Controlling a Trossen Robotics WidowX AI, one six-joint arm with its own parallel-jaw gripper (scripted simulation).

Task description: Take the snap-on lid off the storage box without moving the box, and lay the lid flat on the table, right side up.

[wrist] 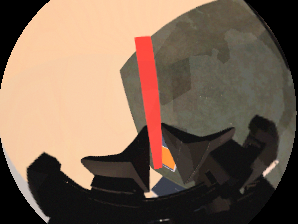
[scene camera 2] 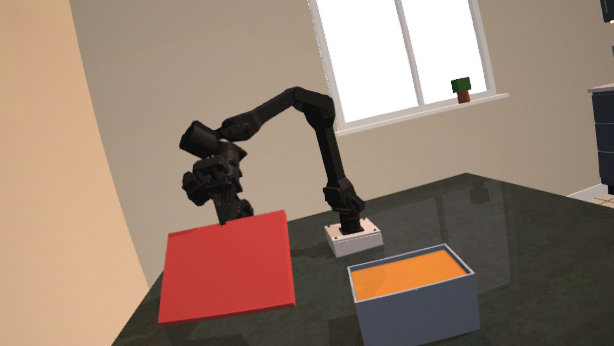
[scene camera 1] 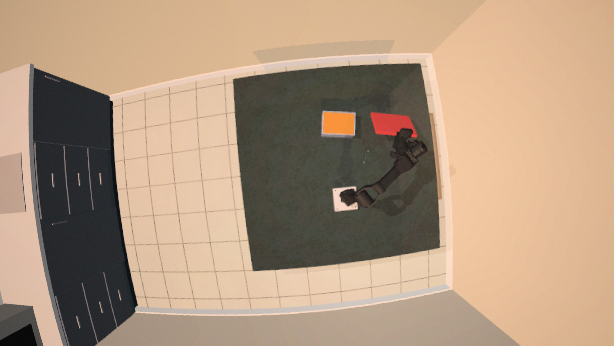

Scene:
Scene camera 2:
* my gripper: 225, 227
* red lid: 243, 267, held by my gripper
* grey storage box: 432, 289

